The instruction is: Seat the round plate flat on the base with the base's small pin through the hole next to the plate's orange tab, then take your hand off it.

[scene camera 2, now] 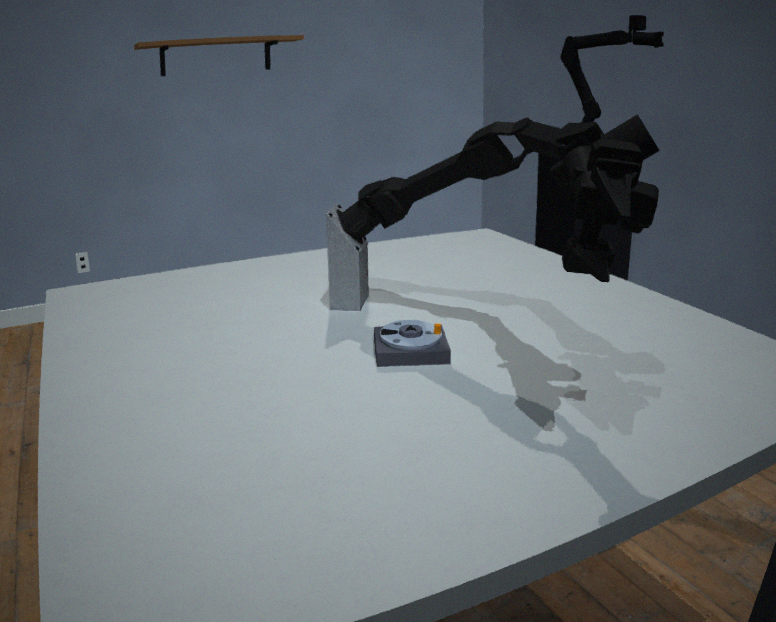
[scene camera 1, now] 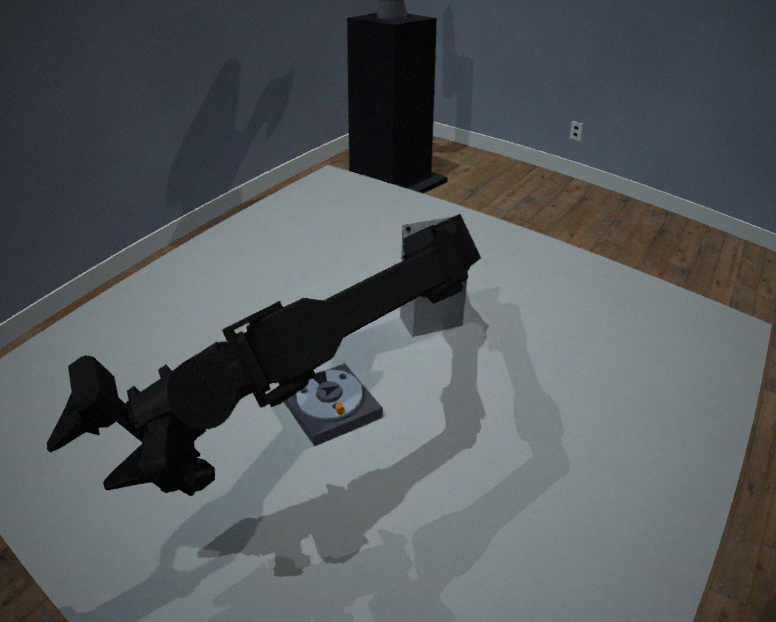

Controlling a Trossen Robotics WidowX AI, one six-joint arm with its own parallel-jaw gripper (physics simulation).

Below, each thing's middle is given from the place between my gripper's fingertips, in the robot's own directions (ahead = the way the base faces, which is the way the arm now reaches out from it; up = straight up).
I see my gripper 43 cm past the round grey plate (scene camera 1: 309, 404), 9 cm to the left of it and 24 cm above it. The rest, counted from my hand: dark square base (scene camera 1: 369, 410) (43 cm behind, 9 cm to the right, 27 cm below).
